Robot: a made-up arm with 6 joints. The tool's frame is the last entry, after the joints.
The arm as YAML. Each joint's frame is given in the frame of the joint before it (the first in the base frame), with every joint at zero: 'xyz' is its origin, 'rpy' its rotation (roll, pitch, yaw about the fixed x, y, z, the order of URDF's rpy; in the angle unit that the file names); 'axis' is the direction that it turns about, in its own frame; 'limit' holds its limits. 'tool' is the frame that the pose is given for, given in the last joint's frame.
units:
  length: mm
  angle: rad
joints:
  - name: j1
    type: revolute
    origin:
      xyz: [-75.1, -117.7, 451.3]
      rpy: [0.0, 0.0, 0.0]
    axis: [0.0, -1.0, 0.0]
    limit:
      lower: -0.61
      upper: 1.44
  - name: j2
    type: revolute
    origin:
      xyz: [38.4, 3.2, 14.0]
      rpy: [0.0, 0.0, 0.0]
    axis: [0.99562, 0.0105, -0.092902]
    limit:
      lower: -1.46
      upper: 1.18
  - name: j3
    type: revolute
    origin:
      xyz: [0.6, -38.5, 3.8]
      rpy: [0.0, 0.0, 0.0]
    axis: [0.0, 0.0, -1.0]
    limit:
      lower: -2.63
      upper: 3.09
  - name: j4
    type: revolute
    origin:
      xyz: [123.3, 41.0, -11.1]
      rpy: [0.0, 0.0, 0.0]
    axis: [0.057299, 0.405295, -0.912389]
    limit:
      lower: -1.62
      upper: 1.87
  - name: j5
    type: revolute
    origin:
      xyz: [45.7, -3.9, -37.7]
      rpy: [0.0, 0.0, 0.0]
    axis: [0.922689, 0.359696, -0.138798]
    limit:
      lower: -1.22
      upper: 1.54
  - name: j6
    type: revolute
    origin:
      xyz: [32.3, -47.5, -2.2]
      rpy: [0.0, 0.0, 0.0]
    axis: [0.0, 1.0, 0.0]
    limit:
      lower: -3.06
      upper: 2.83
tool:
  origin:
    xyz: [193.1, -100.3, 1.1]
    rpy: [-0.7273, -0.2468, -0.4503]
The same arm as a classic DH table. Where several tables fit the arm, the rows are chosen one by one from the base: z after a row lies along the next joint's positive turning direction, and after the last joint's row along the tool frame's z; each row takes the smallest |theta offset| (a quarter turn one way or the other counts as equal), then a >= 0, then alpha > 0; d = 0 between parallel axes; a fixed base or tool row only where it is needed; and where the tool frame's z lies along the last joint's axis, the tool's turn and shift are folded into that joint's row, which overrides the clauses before.
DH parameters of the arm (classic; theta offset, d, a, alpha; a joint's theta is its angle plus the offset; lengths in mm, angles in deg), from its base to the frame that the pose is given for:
base (fixed): 0 451.3 -75.1 90
j1: 84.67 114.9 17.5 90.6
j2: 89.94 37.1 38.5 -84.67
j3: -81.35 -121.7 116.3 24.16
j4: 65.91 164.2 30.7 71.02
j5: 70.93 73.1 -2.6 -68.92
j6: -88.76 -191.5 190.1 47.31
tool (fixed): -35.04 46.2 0 0
Joint limits (deg, base to tool): -34.95..82.51 -83.65..67.61 -150.69..177.04 -92.82..107.14 -69.9..88.24 -175.33..162.15

